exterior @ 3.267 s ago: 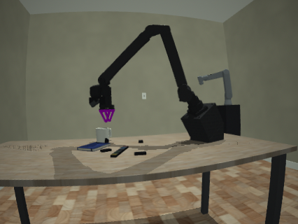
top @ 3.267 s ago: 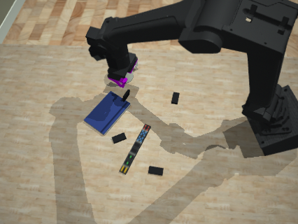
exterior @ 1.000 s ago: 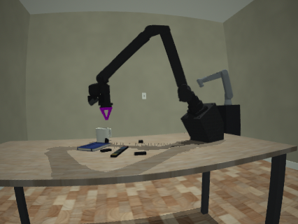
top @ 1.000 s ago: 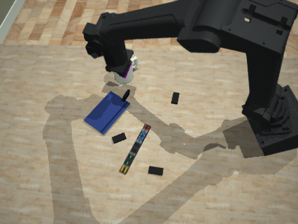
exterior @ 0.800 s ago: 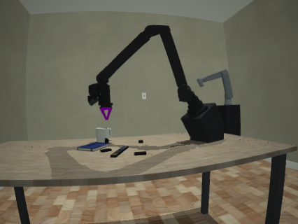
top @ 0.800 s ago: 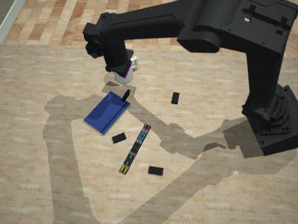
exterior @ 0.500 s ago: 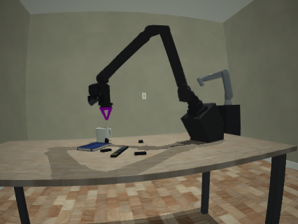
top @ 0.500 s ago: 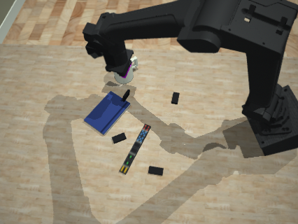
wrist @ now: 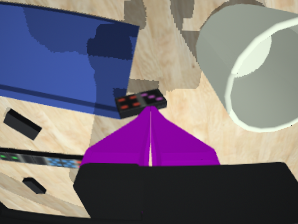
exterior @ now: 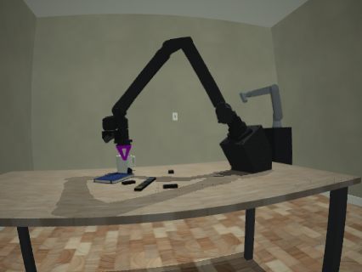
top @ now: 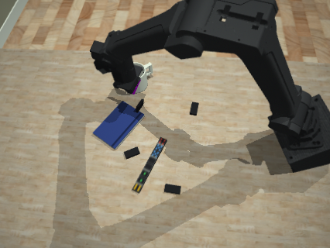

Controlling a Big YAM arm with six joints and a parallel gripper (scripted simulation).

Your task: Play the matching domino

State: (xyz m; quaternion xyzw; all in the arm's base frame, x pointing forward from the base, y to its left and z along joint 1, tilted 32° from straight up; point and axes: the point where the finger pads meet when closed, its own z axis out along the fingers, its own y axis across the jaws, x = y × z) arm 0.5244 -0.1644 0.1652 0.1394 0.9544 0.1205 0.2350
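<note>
My hand is 6 cm above the black domino, 2 cm to the right of it and 2 cm past it. Also, from my hand: white mug 10 cm to the right, 4 cm below, 1 cm ahead; then blue book 10 cm to the left, 8 cm below, 4 cm ahead.
</note>
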